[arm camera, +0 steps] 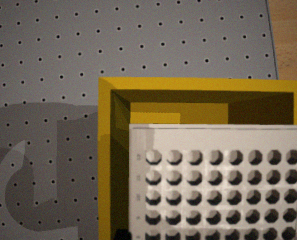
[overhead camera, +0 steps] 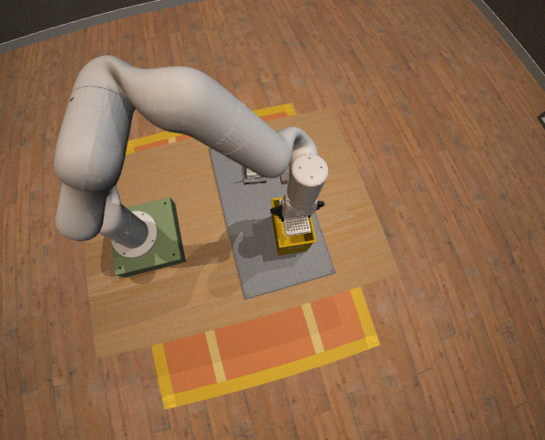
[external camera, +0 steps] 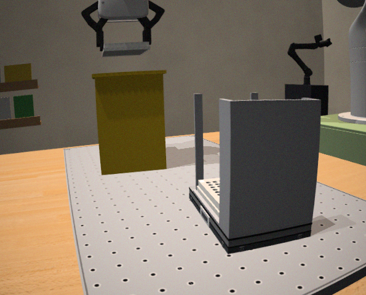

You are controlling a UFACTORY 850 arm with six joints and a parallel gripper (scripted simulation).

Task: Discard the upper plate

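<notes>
Now: the yellow plastics bin W1 150 mm below my hand.
</notes>
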